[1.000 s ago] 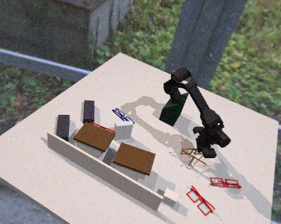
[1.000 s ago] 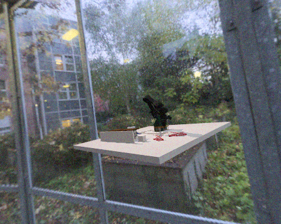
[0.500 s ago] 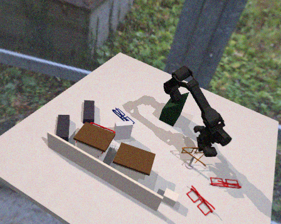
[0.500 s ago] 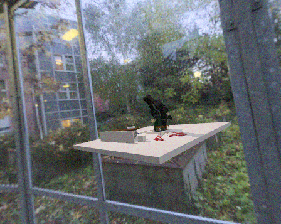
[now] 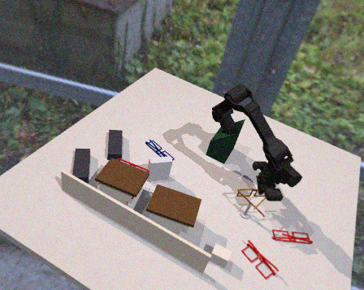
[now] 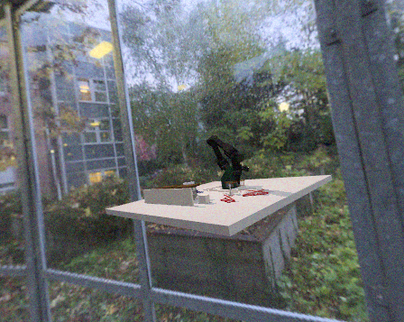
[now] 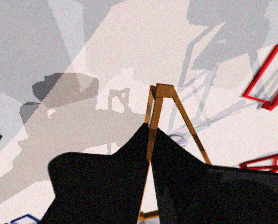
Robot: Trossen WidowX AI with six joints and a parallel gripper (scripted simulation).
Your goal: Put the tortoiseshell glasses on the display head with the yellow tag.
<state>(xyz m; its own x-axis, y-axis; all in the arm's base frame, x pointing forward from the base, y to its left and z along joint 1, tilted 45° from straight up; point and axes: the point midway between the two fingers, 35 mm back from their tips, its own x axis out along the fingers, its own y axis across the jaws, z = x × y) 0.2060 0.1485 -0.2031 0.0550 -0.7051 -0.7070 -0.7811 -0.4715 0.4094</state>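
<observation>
My gripper tip is 8 cm short of the grey peg, 4 cm above it and 1 cm to the left of it. The rest, counted from my gripper tip: long wall 41 cm ahead, 35 cm to the right, 1 cm below; cream block 33 cm ahead, 4 cm below, 2 cm to the right.
</observation>
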